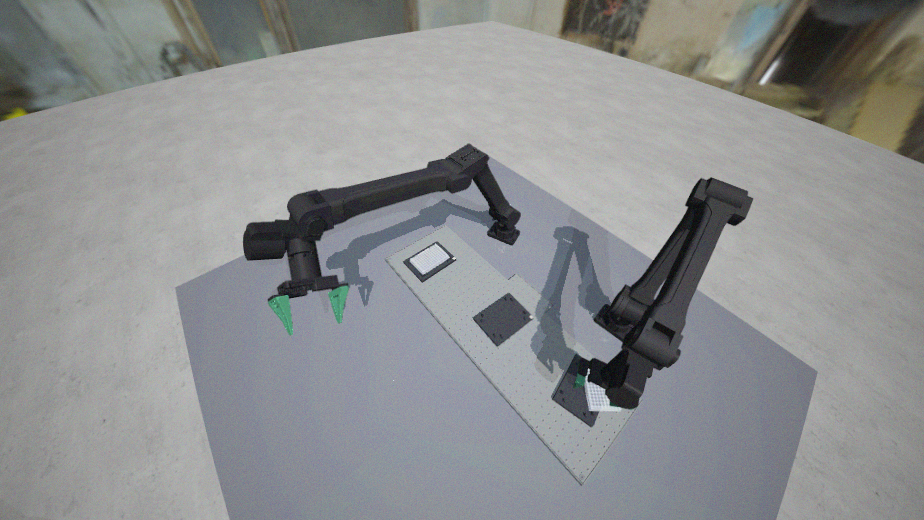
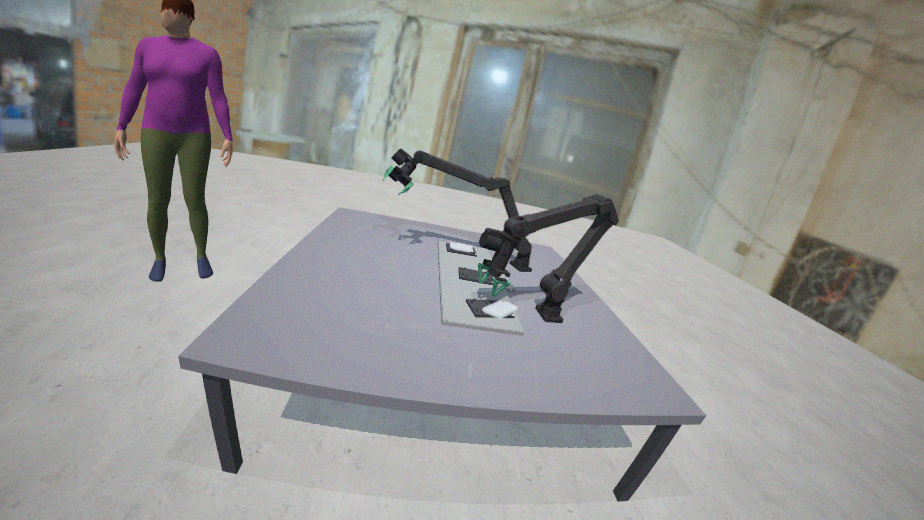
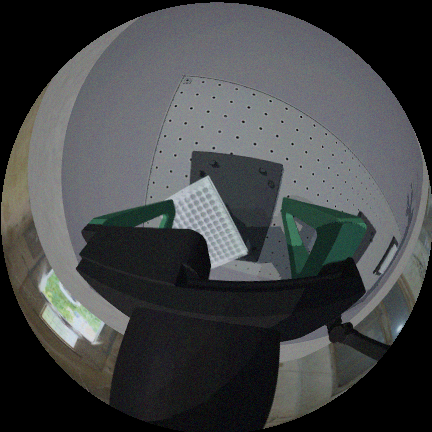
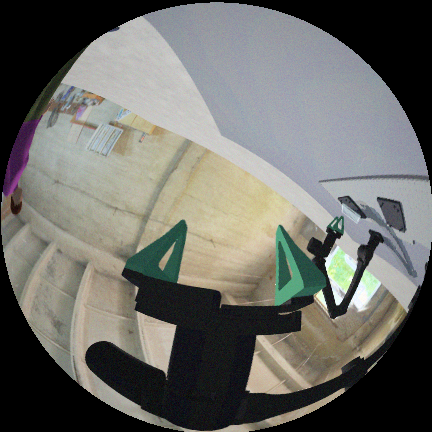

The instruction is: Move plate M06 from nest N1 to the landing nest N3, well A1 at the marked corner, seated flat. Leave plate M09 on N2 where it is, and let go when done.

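A white well plate (image 1: 601, 397) (image 2: 500, 309) (image 3: 212, 220) lies skewed, partly over the dark nest (image 1: 569, 395) (image 2: 477, 307) (image 3: 250, 185) and off its edge. Another white plate (image 1: 429, 258) (image 2: 461, 247) sits squarely on a dark nest (image 1: 423, 278) at the board's other end. The middle nest (image 1: 503, 318) (image 2: 472, 274) is bare. Plate names, nest names and the A1 mark are unreadable. My left gripper (image 1: 598, 393) (image 2: 488, 288) (image 3: 226, 204) is open above the skewed plate; its finger and body hide part of it. My right gripper (image 1: 315, 328) (image 2: 392, 186) (image 4: 230, 225) is open and empty, raised away from the nests.
The nests stand in a row on a perforated grey board (image 1: 578, 459) (image 2: 450, 320) (image 3: 215, 107). The board lies on a blue-grey table (image 1: 323, 420) (image 2: 362, 336). The left arm reaches over the board's near end. A person (image 2: 174, 84) stands beyond the table.
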